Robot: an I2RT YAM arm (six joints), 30 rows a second.
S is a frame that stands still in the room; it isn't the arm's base.
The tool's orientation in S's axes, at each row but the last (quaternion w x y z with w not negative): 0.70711, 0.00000, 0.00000, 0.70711; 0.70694, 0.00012, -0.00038, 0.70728; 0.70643, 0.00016, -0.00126, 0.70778; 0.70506, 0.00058, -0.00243, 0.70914; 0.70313, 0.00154, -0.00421, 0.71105; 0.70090, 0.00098, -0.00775, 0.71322; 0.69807, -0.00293, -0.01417, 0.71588; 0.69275, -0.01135, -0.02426, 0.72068; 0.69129, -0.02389, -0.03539, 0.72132; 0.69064, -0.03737, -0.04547, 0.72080; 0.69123, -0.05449, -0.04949, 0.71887
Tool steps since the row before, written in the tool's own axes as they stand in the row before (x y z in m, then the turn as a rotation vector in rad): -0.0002, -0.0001, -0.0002, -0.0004, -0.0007, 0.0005; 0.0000, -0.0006, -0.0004, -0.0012, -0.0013, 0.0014; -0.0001, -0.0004, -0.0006, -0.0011, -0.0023, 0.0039; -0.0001, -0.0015, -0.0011, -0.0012, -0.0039, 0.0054; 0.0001, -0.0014, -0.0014, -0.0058, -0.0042, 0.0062; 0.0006, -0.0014, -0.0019, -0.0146, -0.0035, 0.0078; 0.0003, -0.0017, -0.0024, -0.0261, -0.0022, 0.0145; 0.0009, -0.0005, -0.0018, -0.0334, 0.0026, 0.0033; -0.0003, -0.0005, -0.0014, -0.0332, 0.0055, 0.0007; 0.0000, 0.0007, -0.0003, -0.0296, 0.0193, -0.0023; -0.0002, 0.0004, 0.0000, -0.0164, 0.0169, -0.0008
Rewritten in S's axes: 0.0001, -0.0002, -0.0002, 0.0007, -0.0004, 0.0005; 0.0006, 0.0000, -0.0004, 0.0013, -0.0012, 0.0014; 0.0004, -0.0001, -0.0006, 0.0023, -0.0011, 0.0039; 0.0015, -0.0001, -0.0011, 0.0039, -0.0012, 0.0054; 0.0014, 0.0001, -0.0014, 0.0042, -0.0058, 0.0062; 0.0014, 0.0006, -0.0019, 0.0037, -0.0146, 0.0077; 0.0017, 0.0004, -0.0024, 0.0025, -0.0263, 0.0141; 0.0006, 0.0010, -0.0018, -0.0014, -0.0335, 0.0026; 0.0006, -0.0003, -0.0014, -0.0041, -0.0334, -0.0002; -0.0007, 0.0000, -0.0004, -0.0176, -0.0303, -0.0048; -0.0004, -0.0002, -0.0001, -0.0160, -0.0171, -0.0031
